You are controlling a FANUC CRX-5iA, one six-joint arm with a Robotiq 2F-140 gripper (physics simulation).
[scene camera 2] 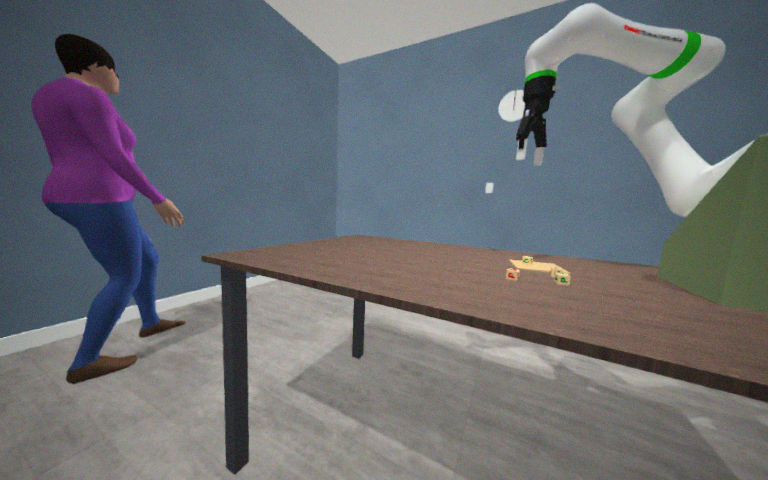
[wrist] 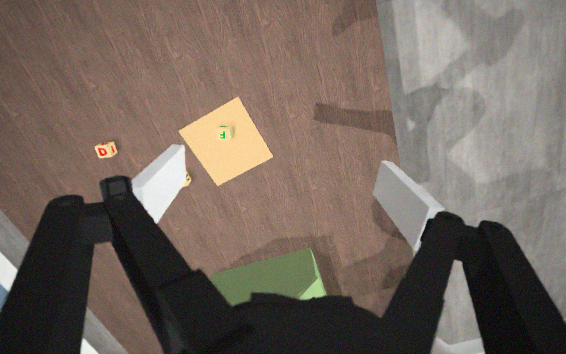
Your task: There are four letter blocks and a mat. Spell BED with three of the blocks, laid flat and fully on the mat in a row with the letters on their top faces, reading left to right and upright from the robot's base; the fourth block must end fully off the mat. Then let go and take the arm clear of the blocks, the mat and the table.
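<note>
My gripper (scene camera 2: 529, 158) (wrist: 283, 170) is open and empty, high above the table. The tan mat (scene camera 2: 539, 266) (wrist: 220, 160) lies on the table. A block with green letters (scene camera 2: 527, 260) (wrist: 226, 132) sits on the mat; its top letter looks like E or F. A block with red letters (scene camera 2: 512, 274) (wrist: 105, 150) is off the mat; a D shows in the wrist view. Near the mat's other end in the scene view, a green-lettered block (scene camera 2: 562, 278) partly covers another block (scene camera 2: 554, 271). In the wrist view, one block (wrist: 187, 179) is mostly hidden behind the left finger.
The brown table (scene camera 2: 368, 266) (wrist: 310, 65) carries the mat and blocks. A green sloped base (scene camera 2: 719, 243) (wrist: 270, 275) stands at the arm's end of the table. A person (scene camera 2: 90, 147) in a purple top stands beyond the table's far left end.
</note>
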